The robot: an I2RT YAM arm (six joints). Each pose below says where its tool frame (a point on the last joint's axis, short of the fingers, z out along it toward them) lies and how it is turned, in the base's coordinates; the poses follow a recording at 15 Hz.
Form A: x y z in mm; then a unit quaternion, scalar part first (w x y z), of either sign.
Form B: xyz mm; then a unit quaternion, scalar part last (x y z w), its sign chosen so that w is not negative. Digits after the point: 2 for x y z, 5 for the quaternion.
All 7 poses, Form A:
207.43 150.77 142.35 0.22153 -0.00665 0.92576 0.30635
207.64 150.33 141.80 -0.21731 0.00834 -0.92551 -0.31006
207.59 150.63 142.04 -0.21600 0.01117 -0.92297 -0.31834
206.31 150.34 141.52 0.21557 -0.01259 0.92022 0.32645
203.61 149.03 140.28 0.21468 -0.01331 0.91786 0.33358
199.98 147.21 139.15 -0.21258 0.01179 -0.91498 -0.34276
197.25 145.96 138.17 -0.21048 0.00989 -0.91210 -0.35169
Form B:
207.43 150.77 142.35 -0.00665 0.92576 0.30635 0.22153
207.64 150.33 141.80 -0.00834 0.92551 0.31006 0.21731
207.59 150.63 142.04 -0.01117 0.92297 0.31834 0.21600
206.31 150.34 141.52 -0.01259 0.92022 0.32645 0.21557
203.61 149.03 140.28 -0.01331 0.91786 0.33358 0.21468
199.98 147.21 139.15 -0.01179 0.91498 0.34276 0.21258
197.25 145.96 138.17 -0.00989 0.91210 0.35169 0.21048

